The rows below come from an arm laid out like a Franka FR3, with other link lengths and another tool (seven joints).
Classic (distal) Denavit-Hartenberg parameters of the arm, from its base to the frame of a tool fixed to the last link. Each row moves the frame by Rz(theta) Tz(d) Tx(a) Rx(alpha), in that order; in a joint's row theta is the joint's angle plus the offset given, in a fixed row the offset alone. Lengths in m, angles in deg.
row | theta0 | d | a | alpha
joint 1 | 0 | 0.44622 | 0 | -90
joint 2 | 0 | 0 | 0 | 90
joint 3 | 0 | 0.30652 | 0.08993 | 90
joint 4 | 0 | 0 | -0.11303 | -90
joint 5 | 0 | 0.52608 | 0 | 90
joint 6 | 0 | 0 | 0.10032 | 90
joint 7 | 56.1 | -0.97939 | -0.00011 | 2.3
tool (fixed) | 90 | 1.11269 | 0 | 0
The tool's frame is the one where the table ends.
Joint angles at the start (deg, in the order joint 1, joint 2, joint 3, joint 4, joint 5, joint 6, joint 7):
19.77, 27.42, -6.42, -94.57, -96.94, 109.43, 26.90
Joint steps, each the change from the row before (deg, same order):
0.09, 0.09, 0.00, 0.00, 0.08, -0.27, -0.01
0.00, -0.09, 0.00, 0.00, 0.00, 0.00, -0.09
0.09, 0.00, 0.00, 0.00, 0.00, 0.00, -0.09
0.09, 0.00, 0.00, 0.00, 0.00, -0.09, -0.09
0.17, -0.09, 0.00, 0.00, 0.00, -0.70, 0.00
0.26, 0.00, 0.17, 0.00, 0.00, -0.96, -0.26
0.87, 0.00, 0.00, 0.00, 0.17, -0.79, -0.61
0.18, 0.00, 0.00, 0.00, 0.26, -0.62, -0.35
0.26, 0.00, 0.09, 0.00, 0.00, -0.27, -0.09
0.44, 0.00, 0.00, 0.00, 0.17, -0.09, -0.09
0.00, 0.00, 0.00, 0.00, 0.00, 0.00, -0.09
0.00, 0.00, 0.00, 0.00, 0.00, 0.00, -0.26
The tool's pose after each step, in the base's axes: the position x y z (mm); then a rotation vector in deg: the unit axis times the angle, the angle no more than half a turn. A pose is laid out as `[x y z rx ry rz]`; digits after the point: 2 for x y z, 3 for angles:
[874.55 138.30 406.79 79.076 -101.313 121.511]
[874.57 138.30 408.10 79.067 -101.291 121.534]
[874.31 139.65 408.05 79.225 -101.169 121.530]
[874.04 140.71 408.11 79.263 -101.026 121.541]
[873.54 141.08 410.31 78.472 -100.872 121.812]
[872.19 144.26 411.10 77.868 -100.331 121.955]
[869.35 154.74 411.51 78.138 -99.451 122.014]
[868.38 155.32 411.74 77.662 -99.198 121.749]
[867.33 159.61 411.90 77.770 -98.984 121.873]
[865.89 165.89 411.74 78.171 -98.931 121.897]
[865.85 165.87 411.68 78.222 -98.839 121.847]
[865.74 165.79 411.53 78.367 -98.575 121.701]

